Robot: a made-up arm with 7 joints.
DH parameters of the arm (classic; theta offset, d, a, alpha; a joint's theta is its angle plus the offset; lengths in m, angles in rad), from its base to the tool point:
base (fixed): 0 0 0 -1.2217
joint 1: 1.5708 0 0 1.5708
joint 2: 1.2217 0 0 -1.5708
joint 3: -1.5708 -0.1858 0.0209 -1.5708
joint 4: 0 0 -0.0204 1.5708
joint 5: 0 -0.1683 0 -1.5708
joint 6: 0 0 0 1.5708
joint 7: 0 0 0 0
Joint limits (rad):
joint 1: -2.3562..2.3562
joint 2: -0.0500..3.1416
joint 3: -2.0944..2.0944
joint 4: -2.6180..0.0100
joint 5: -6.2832..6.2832
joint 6: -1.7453..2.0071
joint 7: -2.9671..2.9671
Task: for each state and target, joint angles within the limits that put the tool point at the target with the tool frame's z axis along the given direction. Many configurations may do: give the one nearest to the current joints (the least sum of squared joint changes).
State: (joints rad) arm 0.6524 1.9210 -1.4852 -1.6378 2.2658 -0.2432 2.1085
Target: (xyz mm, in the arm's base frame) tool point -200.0 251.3 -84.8 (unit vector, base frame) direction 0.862 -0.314 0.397
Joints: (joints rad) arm 0.6068 1.4578 -2.0588 -0.9767 2.0897 0.0516 2.1085
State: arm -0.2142 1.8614 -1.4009 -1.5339 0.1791 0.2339 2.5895
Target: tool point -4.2 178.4 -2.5 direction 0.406 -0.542 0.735
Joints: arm 0.3559 2.6430 -1.4550 -2.3298 0.5624 0.3403 2.5895
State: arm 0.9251 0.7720 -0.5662 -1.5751 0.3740 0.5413 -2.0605
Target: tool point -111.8 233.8 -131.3 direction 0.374 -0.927 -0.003
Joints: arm 1.2198 1.5818 -0.6119 -1.4708 0.0234 1.2499 -2.0605
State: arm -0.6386 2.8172 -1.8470 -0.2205 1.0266 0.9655 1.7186
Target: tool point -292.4 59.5 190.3 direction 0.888 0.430 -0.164
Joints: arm -1.0757 3.1392 -2.0944 0.0091 0.7694 0.7192 1.7186
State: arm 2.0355 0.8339 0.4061 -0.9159 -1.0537 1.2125 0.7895
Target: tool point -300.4 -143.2 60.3 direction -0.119 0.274 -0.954
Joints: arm 2.3540 -0.0500 0.0489 -0.8770 -0.3588 1.8206 0.7895
